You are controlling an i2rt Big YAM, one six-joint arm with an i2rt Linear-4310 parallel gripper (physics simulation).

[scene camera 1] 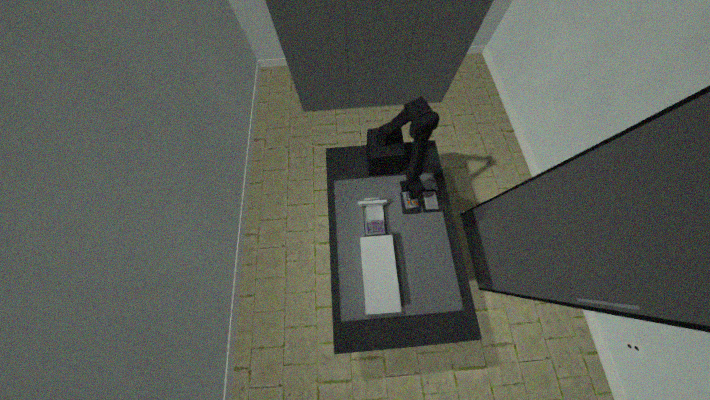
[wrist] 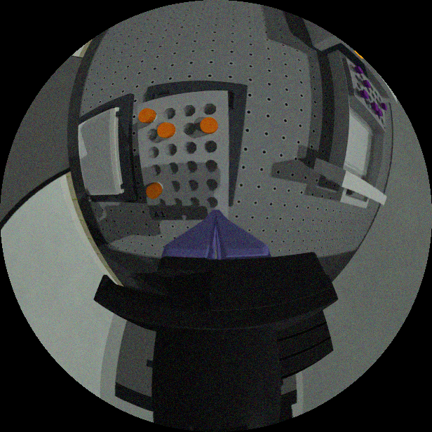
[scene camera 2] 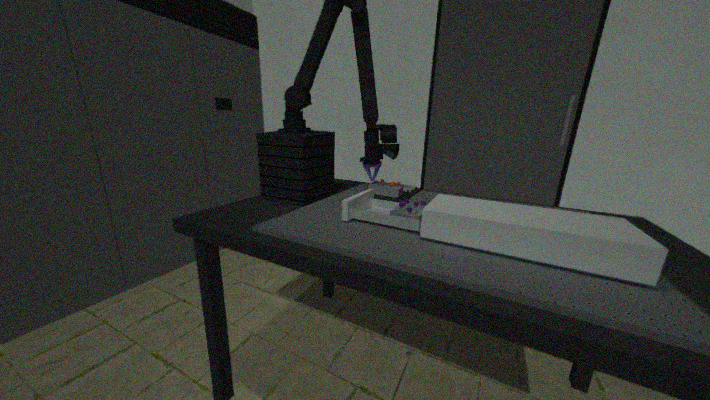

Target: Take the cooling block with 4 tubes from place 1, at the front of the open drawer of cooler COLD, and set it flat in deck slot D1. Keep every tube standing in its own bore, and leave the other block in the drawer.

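Seen in the pictures: gripper, fingertip midpoint: [scene camera 1: 405, 191] [scene camera 2: 372, 181]; arm's base, link origin: [scene camera 1: 386, 139] [scene camera 2: 295, 132].
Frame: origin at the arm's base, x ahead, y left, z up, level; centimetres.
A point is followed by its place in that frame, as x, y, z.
Note:
The cooling block [scene camera 1: 411, 203] @(40.3, 8.3, -20.2) [scene camera 2: 388, 190] @(38.6, 4.9, -21.4) [wrist: 200, 157] with 4 orange-capped tubes lies in the dark frame of a deck slot [wrist: 239, 125]; no slot name is readable. In the wrist view the tubes stand in separate bores. Dark frame shows along the block's top and right sides. I cannot tell whether it lies fully flat. My gripper [scene camera 2: 372, 180] @(31.4, 6.9, -18.6) [wrist: 215, 215] is shut and empty, its purple fingertips above the block's near edge, apparently clear of it. The other block [scene camera 1: 376, 227] @(50.1, -19.4, -20.3) [scene camera 2: 414, 206] @(50.9, -17.7, -20.4) [wrist: 371, 92], with purple tubes, sits at the rear of the open drawer [scene camera 2: 385, 220] @(43.7, -26.6, -23.0).
The white cooler [scene camera 1: 381, 275] @(79.1, -25.0, -17.1) [scene camera 2: 525, 232] @(76.2, -35.6, -18.4) stands behind the drawer. The drawer's front panel [scene camera 1: 372, 202] @(33.4, -17.5, -18.5) [scene camera 2: 356, 202] @(33.2, -21.6, -20.1) [wrist: 365, 186] rises at its end. A second dark-framed slot beside the block holds a pale tray [scene camera 1: 431, 200] @(41.1, 23.6, -22.8) [wrist: 100, 155]. The arm's dark pedestal [scene camera 2: 296, 162] @(7.4, -12.6, -10.2) stands at the table end.

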